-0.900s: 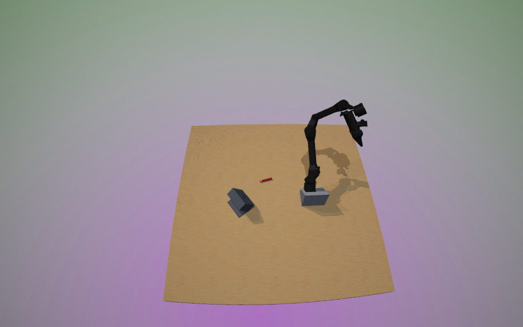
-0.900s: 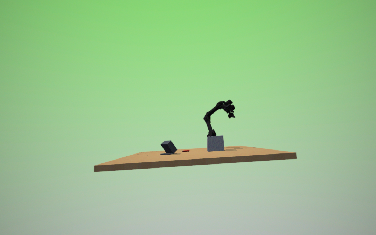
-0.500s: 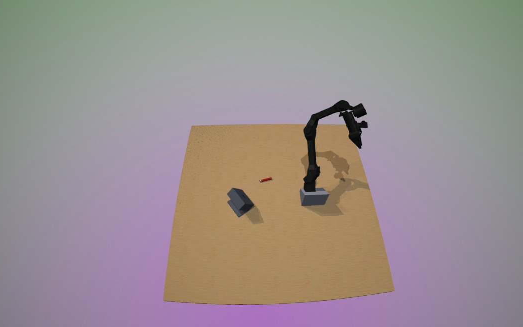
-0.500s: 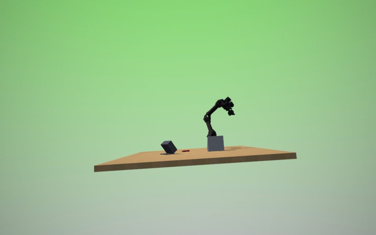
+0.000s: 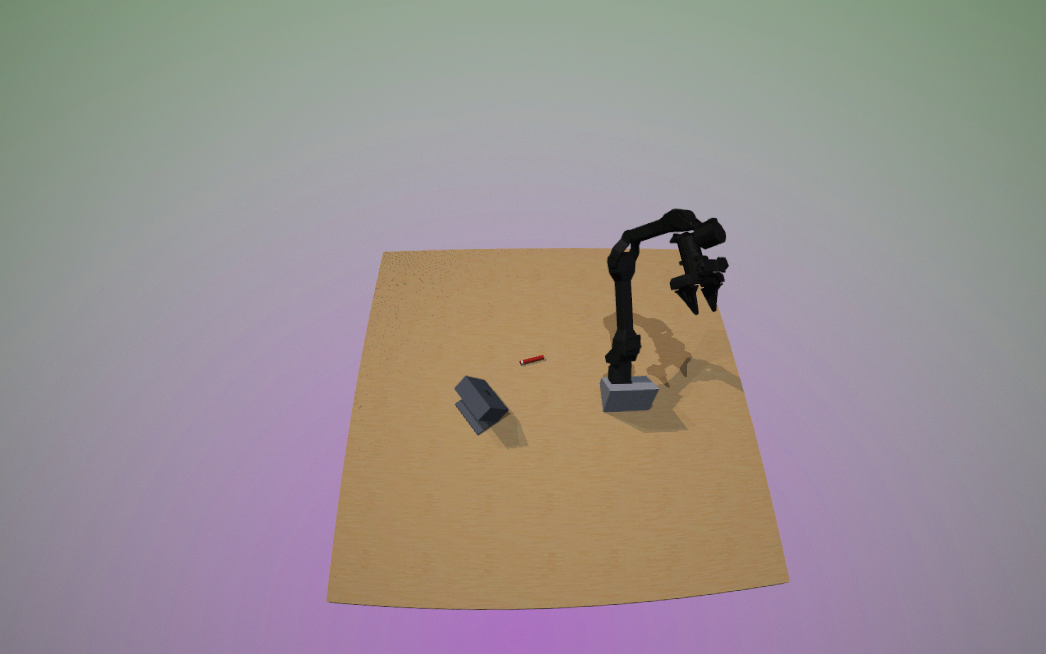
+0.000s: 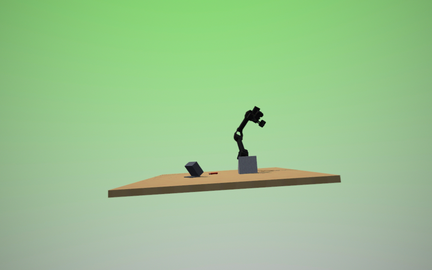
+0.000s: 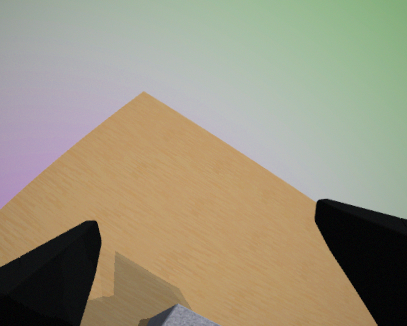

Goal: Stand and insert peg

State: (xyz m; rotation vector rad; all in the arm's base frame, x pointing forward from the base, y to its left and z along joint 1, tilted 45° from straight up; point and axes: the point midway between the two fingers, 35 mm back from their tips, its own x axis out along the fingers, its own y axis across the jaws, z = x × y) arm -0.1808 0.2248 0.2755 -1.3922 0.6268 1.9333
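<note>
Right now my gripper tip is 460 mm short of the red peg, 100 mm to the left of it and 410 mm above it. Also, from my gripper tip: grey sloped panel (590 mm ahead, 80 mm to the left, 360 mm below).
</note>
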